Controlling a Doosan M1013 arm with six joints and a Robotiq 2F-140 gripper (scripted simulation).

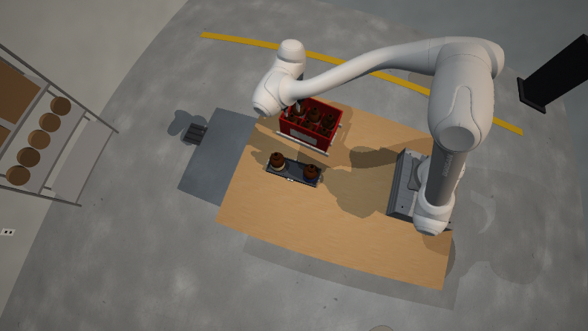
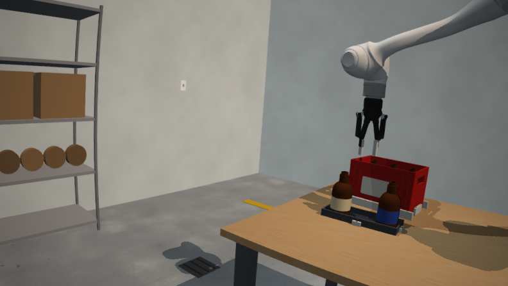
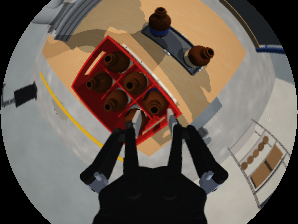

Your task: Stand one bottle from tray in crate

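Now: the glass bottle 14 cm below my hand. From my hand the other things lie so: dark tray: 10 cm behind, 22 cm to the left, 21 cm below; red crate: 9 cm behind, 4 cm to the right, 14 cm below.
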